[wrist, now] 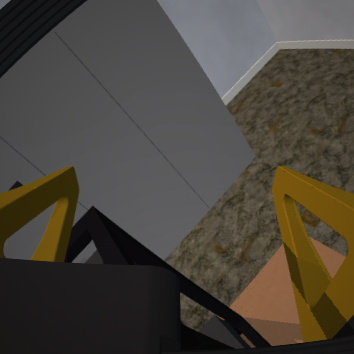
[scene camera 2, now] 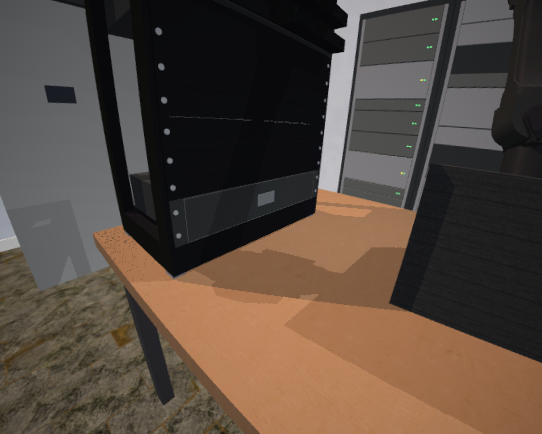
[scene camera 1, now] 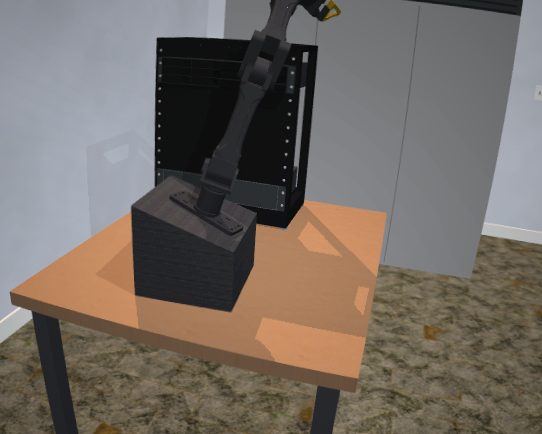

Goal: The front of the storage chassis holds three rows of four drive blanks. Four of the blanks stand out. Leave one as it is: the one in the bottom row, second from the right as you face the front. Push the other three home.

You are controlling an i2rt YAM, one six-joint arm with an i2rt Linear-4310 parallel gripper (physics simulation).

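Places are measured from the arm's base along level axes (x right, y ahead, z up), in centimetres.
Where they show: gripper, fingertip midpoint: [wrist: 175, 177] [scene camera 1: 330, 4]; arm's base, link origin: [scene camera 2: 515, 195] [scene camera 1: 205, 213].
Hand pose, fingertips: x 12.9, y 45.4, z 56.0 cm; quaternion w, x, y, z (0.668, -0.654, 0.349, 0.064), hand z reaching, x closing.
Things, the pixels of their top centre, and the offset from my fingertips. "spot": a spot on its surface instead. Level surfaces: height alone.
- storage chassis, surface spot: [scene camera 1: 200, 72] spot: dx -41.0, dy -5.9, dz -24.6 cm
- wooden table, surface height: dz -75.8 cm
- grey panel, top centre: [scene camera 2: 265, 180] [scene camera 1: 219, 176] dx -33.9, dy -2.6, dz -60.2 cm
The storage chassis [scene camera 1: 200, 72] is a dark band near the top of the black rack [scene camera 1: 159, 117] [scene camera 2: 159, 200] [wrist: 117, 245]. The arm covers part of its right side in scene camera 1. Its blanks are too dark to tell apart, so which ones stand out cannot be told. Dark stepped parts [scene camera 2: 337, 42] jut forward at the rack's top in scene camera 2; whether they are blanks is unclear. My gripper [scene camera 1: 331, 11] [wrist: 175, 177] is open and empty, its yellow fingers wide apart. It is high up, beyond the rack's upper right in scene camera 1. The chassis front cannot be made out in the wrist view.
The arm stands on a dark slanted block [scene camera 1: 185, 255] [scene camera 2: 475, 260] on the wooden table [scene camera 1: 310, 300] [scene camera 2: 280, 360], in front of the rack. A grey panel [scene camera 2: 220, 220] spans the rack's bottom. Grey cabinets [scene camera 1: 360, 125] [wrist: 130, 85] stand behind; server racks [scene camera 2: 390, 80] stand beyond the table.
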